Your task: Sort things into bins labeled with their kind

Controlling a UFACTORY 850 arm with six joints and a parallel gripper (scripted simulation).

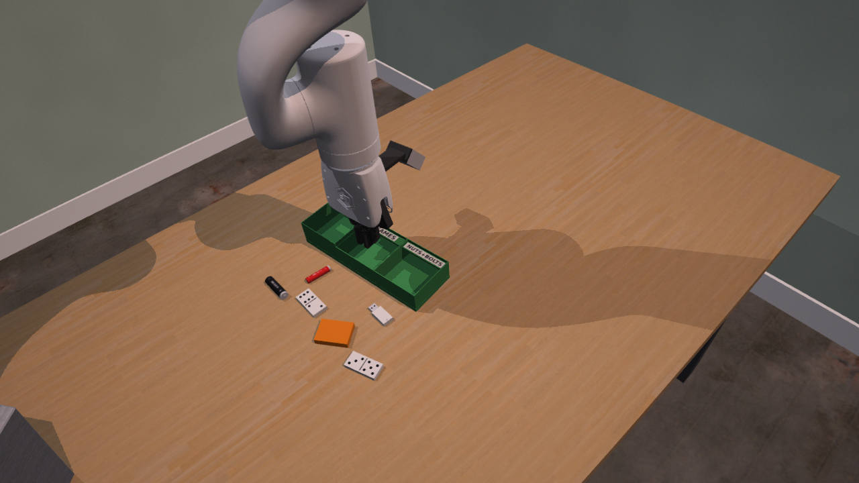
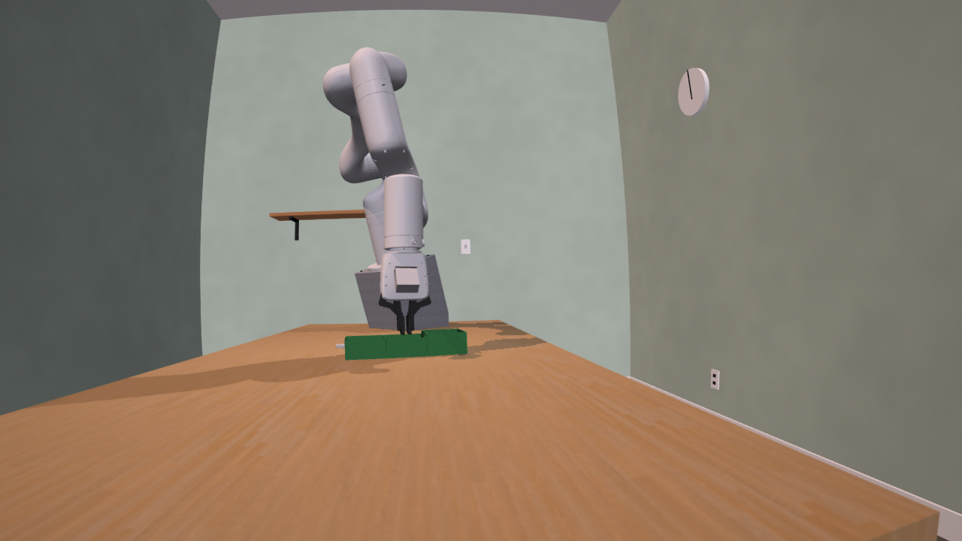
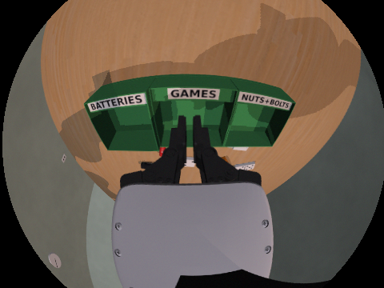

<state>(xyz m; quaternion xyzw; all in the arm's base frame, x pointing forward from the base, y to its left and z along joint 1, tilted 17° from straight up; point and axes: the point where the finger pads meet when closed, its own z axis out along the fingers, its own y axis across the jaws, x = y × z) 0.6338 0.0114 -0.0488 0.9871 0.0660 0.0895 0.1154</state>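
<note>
Right now the green bin row is 40 mm below my hand. The rest, counted from my hand: orange flat block: 140 mm behind, 70 mm to the right, 60 mm below; then red battery: 80 mm behind, 60 mm below, 40 mm to the left; then white USB stick: 90 mm to the right, 70 mm behind, 60 mm below.
</note>
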